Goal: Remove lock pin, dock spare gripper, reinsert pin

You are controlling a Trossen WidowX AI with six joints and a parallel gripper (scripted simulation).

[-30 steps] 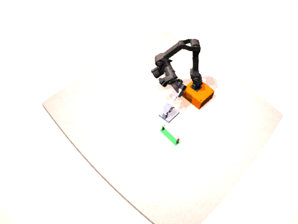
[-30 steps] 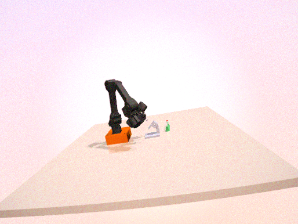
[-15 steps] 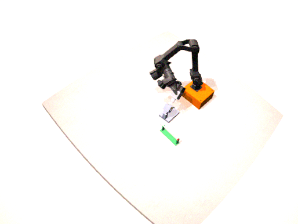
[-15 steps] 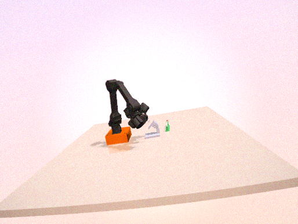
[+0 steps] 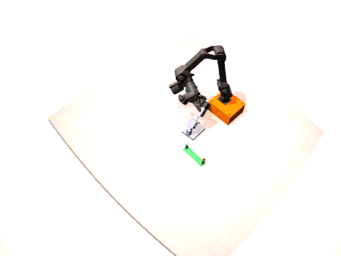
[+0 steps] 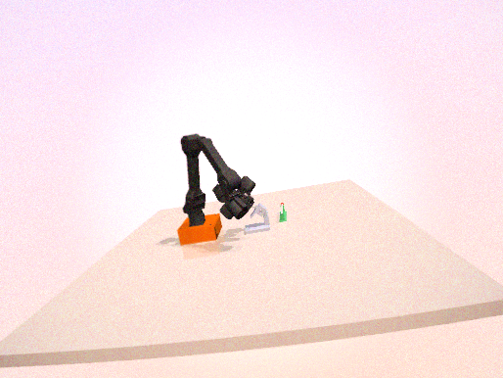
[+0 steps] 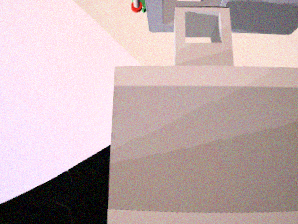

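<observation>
My gripper tip is now 15 cm short of the green cradle, 12 cm above it and 10 cm to the right of it. Round my gripper tip: pale grey mount (9 cm below, 5 cm ahead, 1 cm to the right); then spare gripper (1 cm to the right).
</observation>
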